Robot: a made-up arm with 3 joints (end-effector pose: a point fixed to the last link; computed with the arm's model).
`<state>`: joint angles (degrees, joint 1 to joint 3).
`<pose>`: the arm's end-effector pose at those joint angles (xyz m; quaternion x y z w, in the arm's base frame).
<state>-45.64 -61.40 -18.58</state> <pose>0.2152 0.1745 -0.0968 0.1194 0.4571 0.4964 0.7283</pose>
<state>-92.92 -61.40 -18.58</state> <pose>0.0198 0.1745 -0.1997 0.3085 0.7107 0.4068 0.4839</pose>
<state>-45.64 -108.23 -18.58</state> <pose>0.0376 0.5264 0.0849 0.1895 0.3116 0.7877 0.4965</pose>
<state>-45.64 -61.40 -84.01</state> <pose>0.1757 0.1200 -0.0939 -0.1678 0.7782 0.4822 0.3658</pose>
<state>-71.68 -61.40 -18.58</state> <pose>0.1180 0.1745 -0.1739 0.2282 0.6094 0.4567 0.6066</pose>
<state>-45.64 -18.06 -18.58</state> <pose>0.1699 -0.2236 -0.0505 0.0367 0.5250 0.1526 0.8365</pose>
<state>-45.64 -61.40 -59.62</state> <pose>0.1853 0.1431 -0.1021 -0.0621 0.6834 0.5067 0.5219</pose>
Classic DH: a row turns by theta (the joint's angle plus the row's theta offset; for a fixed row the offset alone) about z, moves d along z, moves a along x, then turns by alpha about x. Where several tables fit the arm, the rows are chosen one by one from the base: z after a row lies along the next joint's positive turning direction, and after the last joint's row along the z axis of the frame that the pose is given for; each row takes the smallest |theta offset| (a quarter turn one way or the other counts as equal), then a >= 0, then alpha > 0; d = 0 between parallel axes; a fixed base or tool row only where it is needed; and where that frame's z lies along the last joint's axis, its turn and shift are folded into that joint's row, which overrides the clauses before.
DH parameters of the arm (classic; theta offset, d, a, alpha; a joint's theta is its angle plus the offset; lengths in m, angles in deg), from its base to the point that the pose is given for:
base (fixed): 0 0.075 0 90
joint 1: 0 -0.057 -0.26 90
joint 2: 0 -0.069 0.307 -90
joint 3: 0 0.412 0.06 -90
tool (fixed): 0 -0.017 0 0

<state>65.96 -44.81 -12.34</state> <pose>0.0808 0.0198 0.3534 -0.2406 -0.4170 0.2956 0.8251</pose>
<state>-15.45 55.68 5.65</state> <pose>-0.3629 -0.4795 0.2355 -0.0855 0.0755 -0.4591 0.8810</pose>
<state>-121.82 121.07 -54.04</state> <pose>0.4214 -0.0117 0.7343 -0.4855 0.4916 -0.7227 0.0178</pose>
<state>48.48 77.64 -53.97</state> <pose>-0.4004 -0.3521 -0.3614 0.4887 0.0373 -0.3926 0.7782</pose>
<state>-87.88 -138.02 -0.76</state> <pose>0.0417 0.6086 0.3338 0.6434 0.2503 0.6766 0.2563</pose>
